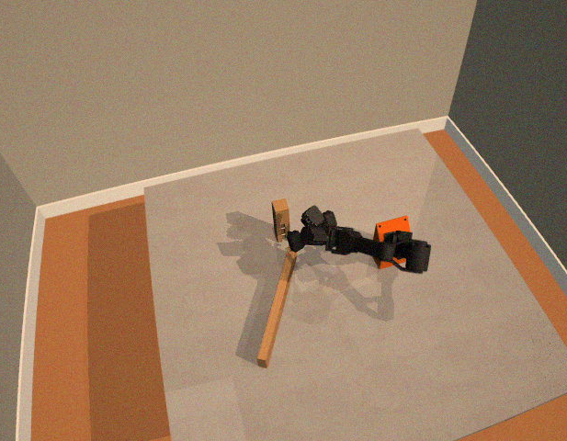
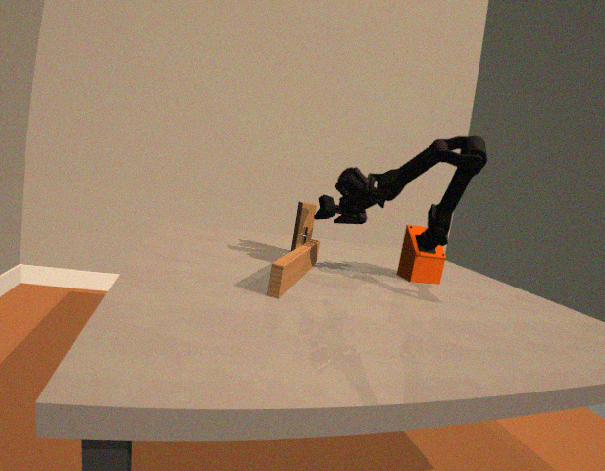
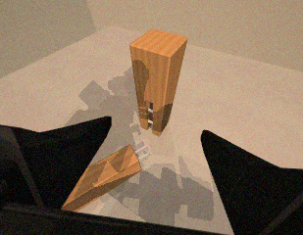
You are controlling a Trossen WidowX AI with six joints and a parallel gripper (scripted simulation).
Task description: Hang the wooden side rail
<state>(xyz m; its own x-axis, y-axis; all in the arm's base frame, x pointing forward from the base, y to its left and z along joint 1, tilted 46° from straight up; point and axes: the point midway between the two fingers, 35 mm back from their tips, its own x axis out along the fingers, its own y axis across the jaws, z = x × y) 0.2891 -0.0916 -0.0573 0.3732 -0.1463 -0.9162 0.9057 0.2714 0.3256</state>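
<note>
Now: the wooden headboard post 40 mm ahead of my gripper tip, 80 mm to the right of it and 50 mm below it.
</note>
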